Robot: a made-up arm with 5 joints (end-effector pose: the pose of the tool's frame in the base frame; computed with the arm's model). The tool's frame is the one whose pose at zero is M.
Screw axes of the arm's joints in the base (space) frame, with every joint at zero. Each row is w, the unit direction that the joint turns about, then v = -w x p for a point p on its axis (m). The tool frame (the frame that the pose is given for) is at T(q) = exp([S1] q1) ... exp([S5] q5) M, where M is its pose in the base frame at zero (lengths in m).
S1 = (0, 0, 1, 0, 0, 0)
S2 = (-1, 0, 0, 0, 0.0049, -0.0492)
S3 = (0, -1, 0, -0.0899, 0, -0.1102)
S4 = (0, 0, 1, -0.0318, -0.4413, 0)
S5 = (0, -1, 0, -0.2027, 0, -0.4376)
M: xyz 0.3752 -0.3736 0.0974 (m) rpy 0 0 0 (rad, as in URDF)
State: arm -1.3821 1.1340 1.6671 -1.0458 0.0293
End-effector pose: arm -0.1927 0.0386 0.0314 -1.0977 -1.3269 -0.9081
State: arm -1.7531 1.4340 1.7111 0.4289 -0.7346
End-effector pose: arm 0.4291 0.0485 0.2915 -1.5917 0.8353 -0.3959
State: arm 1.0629 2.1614 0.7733 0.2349 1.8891
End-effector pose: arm 0.1794 0.3608 0.4042 -0.0834 1.0724 -2.2639
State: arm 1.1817 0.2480 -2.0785 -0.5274 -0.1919
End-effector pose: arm 0.4402 0.0415 -0.2404 -1.6968 1.3813 -0.0132
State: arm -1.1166 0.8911 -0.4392 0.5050 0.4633
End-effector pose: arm -0.1300 -0.5759 0.2190 -0.4666 0.5028 -0.6464
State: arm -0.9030 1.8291 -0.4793 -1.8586 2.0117
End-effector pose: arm -0.3761 -0.3458 -0.2481 2.5408 0.1629 -0.8336
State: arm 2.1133 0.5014 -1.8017 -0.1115 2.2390
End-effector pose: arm 0.4361 -0.0287 0.0545 0.0880 -0.8970 2.1574
